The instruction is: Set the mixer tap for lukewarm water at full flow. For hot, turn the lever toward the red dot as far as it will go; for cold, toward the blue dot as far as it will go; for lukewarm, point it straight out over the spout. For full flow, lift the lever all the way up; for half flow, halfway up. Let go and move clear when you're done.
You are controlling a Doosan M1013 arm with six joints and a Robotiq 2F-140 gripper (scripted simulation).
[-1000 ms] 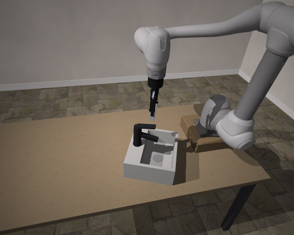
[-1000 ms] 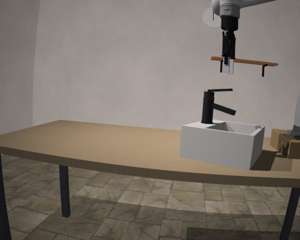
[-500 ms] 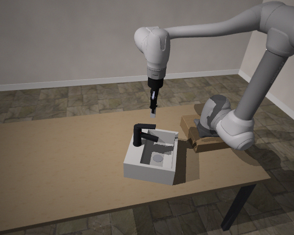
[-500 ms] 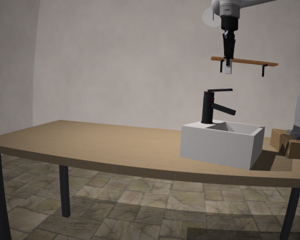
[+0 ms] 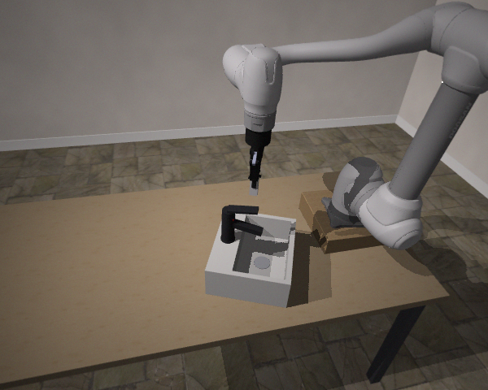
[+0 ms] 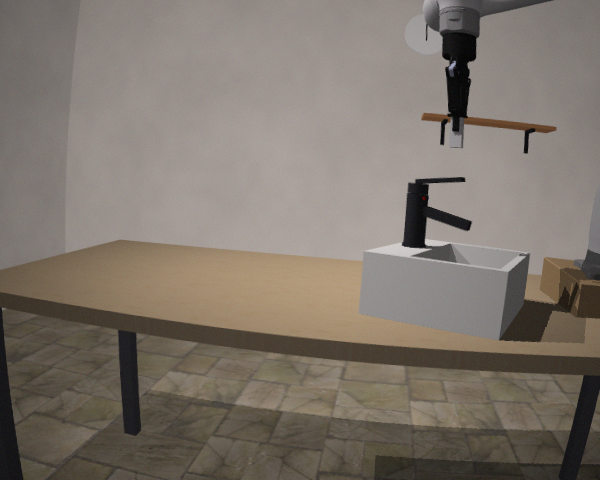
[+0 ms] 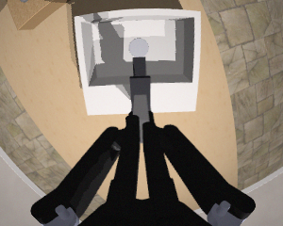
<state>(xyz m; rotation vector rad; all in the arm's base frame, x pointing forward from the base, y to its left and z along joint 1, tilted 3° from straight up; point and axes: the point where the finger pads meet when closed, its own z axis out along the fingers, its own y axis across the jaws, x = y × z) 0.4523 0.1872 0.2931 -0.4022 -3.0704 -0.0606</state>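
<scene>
My gripper is now 30 mm short of the lever, 10 mm to the left of it and 110 mm above it. From my hand the other things lie so: white sink basin: 40 mm behind, 10 mm to the left, 340 mm below; then black mixer tap: 50 mm ahead, 10 mm to the right, 150 mm below.
</scene>
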